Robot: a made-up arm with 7 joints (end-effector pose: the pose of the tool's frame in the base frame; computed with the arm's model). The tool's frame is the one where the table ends.
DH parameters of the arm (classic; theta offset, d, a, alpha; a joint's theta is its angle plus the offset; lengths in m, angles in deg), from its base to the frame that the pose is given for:
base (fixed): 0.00 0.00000 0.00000 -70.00
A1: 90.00 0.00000 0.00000 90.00
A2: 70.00 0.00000 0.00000 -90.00
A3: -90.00 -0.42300 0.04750 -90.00
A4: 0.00 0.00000 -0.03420 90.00
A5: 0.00 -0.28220 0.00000 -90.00
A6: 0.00 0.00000 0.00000 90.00
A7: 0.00 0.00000 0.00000 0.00
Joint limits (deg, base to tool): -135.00..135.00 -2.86..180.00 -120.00..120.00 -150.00..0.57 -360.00..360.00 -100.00..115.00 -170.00..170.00
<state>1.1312 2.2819 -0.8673 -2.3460 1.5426 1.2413 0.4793</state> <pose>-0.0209 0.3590 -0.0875 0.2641 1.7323 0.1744</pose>
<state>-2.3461 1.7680 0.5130 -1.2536 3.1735 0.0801 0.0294</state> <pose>-0.2329 0.4770 0.3266 1.9448 0.9531 1.1447</pose>
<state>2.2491 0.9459 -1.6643 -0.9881 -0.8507 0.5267 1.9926</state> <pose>-0.4905 -0.0301 0.4434 -0.1938 1.8675 0.0944</pose>
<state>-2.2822 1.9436 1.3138 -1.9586 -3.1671 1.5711 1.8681</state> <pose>-0.2952 0.3700 -0.0212 -0.7284 -1.3826 -1.1793</pose>
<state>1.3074 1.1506 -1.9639 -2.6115 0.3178 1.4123 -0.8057</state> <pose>-0.2949 -0.0024 0.0073 -2.0161 0.5182 -1.2107</pose>
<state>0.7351 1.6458 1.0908 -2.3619 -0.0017 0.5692 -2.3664</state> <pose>0.2026 0.2708 0.1390 -1.9391 -0.9690 1.2689</pose>
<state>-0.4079 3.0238 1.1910 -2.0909 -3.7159 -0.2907 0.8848</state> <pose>-0.0567 -0.2527 0.3553 -1.0673 -1.1794 -1.1457</pose>
